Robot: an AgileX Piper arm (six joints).
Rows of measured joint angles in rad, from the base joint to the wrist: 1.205 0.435 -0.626 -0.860 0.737 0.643; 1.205 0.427 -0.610 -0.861 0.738 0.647; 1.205 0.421 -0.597 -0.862 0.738 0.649; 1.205 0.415 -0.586 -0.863 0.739 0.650; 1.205 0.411 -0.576 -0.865 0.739 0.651; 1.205 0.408 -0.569 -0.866 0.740 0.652; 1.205 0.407 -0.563 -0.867 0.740 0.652; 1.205 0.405 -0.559 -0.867 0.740 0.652; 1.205 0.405 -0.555 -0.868 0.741 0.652; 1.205 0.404 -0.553 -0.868 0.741 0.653; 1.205 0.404 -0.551 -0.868 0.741 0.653; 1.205 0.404 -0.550 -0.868 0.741 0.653; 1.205 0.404 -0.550 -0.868 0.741 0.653; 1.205 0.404 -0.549 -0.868 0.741 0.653; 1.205 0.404 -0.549 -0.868 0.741 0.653; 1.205 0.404 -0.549 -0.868 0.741 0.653; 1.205 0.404 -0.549 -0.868 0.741 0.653
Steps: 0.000 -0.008 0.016 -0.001 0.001 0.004; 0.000 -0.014 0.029 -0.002 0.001 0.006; 0.000 -0.020 0.040 -0.003 0.002 0.007; 0.000 -0.024 0.050 -0.005 0.002 0.008; 0.000 -0.027 0.057 -0.006 0.003 0.009; 0.000 -0.028 0.063 -0.007 0.003 0.009; 0.000 -0.030 0.067 -0.007 0.003 0.009; 0.000 -0.030 0.071 -0.008 0.004 0.009; 0.000 -0.031 0.073 -0.008 0.004 0.010; 0.000 -0.031 0.075 -0.008 0.004 0.010; 0.000 -0.031 0.076 -0.008 0.004 0.010; 0.000 -0.031 0.076 -0.008 0.004 0.010; 0.000 -0.031 0.077 -0.008 0.004 0.010; 0.000 -0.031 0.077 -0.008 0.004 0.010; 0.000 -0.031 0.077 -0.008 0.004 0.010; 0.000 -0.031 0.077 -0.008 0.004 0.010
